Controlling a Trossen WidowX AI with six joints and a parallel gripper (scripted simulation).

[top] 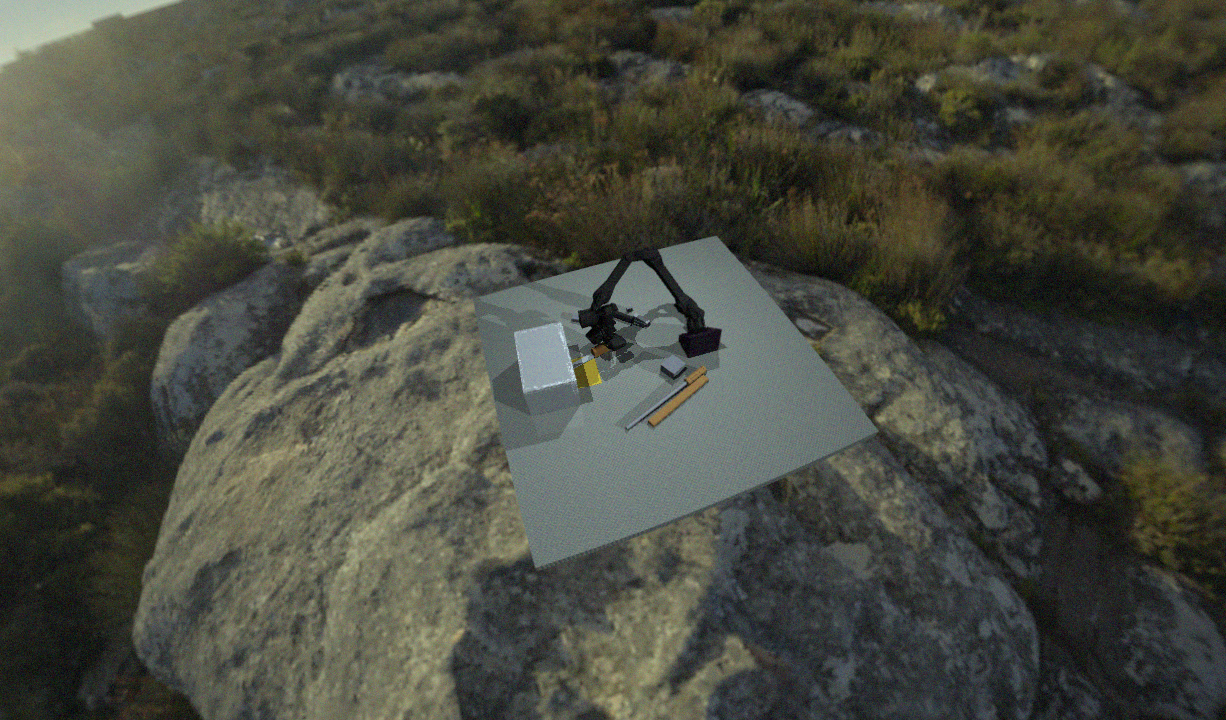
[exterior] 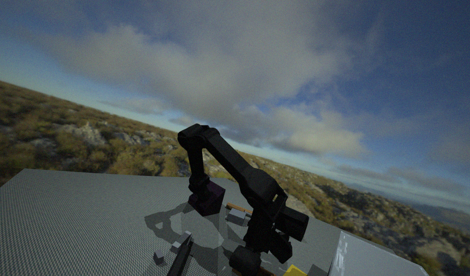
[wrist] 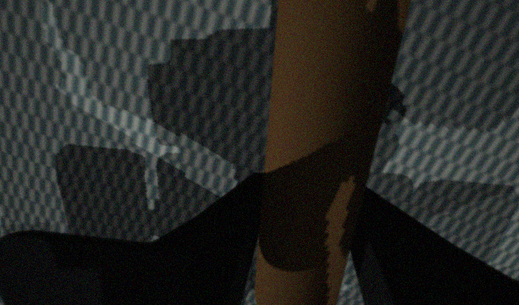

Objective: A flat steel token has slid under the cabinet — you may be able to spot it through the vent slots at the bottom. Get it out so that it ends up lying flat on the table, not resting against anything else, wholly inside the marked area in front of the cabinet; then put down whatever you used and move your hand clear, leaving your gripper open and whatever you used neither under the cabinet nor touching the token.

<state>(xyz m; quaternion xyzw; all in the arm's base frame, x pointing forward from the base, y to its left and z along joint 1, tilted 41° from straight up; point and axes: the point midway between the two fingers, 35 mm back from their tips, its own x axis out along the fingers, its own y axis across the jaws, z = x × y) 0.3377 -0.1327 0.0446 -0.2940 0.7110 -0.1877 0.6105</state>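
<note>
My gripper tip is 190 mm past the grey bar and 80 mm to the left of it. Round my gripper tip: grey block: 210 mm to the left, 190 mm behind, 10 mm above; then small grey cube: 170 mm behind, 160 mm to the right; then wooden stick: 360 mm to the left, 140 mm behind.
</note>
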